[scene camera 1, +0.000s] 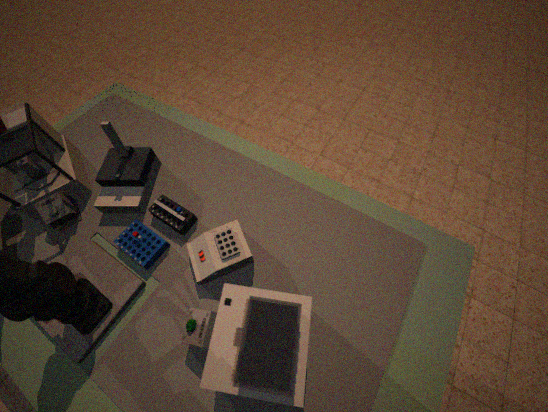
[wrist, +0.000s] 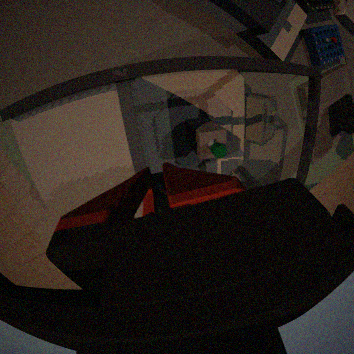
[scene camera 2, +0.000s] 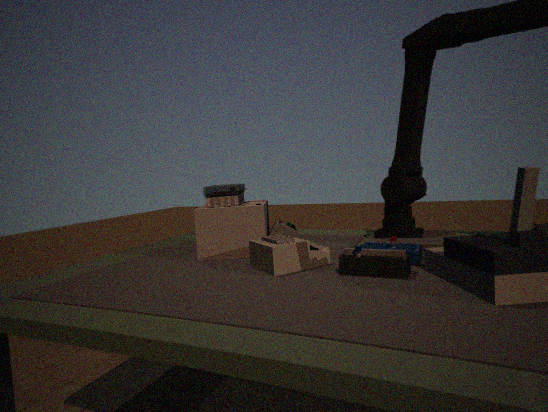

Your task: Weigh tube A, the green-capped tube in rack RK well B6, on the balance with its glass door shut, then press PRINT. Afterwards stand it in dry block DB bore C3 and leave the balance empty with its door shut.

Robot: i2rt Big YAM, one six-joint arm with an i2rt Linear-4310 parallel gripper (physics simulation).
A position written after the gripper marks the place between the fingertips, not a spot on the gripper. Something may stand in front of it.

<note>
In view: the gripper [wrist: 158,173] and a dark device with lever [scene camera 2: 498,267].
</note>
